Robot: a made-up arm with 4 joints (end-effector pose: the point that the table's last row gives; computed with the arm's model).
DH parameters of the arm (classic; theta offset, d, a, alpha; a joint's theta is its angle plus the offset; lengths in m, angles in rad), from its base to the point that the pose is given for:
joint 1: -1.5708 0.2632 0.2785 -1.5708
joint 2: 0 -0.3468 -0.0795 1.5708
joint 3: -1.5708 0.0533 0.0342 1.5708
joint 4: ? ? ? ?
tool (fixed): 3.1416 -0.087 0 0
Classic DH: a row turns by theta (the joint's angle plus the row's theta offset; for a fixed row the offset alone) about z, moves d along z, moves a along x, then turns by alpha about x.
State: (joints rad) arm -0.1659 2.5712 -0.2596 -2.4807
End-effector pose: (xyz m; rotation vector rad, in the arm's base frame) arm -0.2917 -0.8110 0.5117 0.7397 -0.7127 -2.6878
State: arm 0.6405 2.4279 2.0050 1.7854
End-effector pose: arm -0.5600 -0.6096 0.0109 0.4628 -0.7304 1.8721
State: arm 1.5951 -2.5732 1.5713 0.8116
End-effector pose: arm 0.2516 -0.9066 0.2692 -3.1156 -0.0372 -0.3807
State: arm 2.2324 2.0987 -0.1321 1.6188
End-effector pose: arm 0.7857 0.1169 0.7816 0.2170 -1.8459 -1.3495
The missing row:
joint 4: 0 0.5657 0.0384 -1.5708
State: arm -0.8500 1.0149 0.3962 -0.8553
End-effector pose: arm -0.3181 0.4651 0.7588 0.6287 -1.3846 -0.7760
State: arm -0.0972 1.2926 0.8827 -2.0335
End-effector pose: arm -0.7611 -0.1274 0.7461 1.5523 -2.2340 -0.8378
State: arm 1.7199 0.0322 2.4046 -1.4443
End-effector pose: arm 0.6928 -0.6665 0.2575 -1.5332 -0.7945 -1.6813
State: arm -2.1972 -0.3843 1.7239 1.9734
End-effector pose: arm 0.2551 0.9149 0.4163 0.5927 2.2827 -0.1696
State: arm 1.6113 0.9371 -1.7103 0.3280
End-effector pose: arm 0.1974 0.2353 0.3327 -0.0703 1.2612 -0.1074
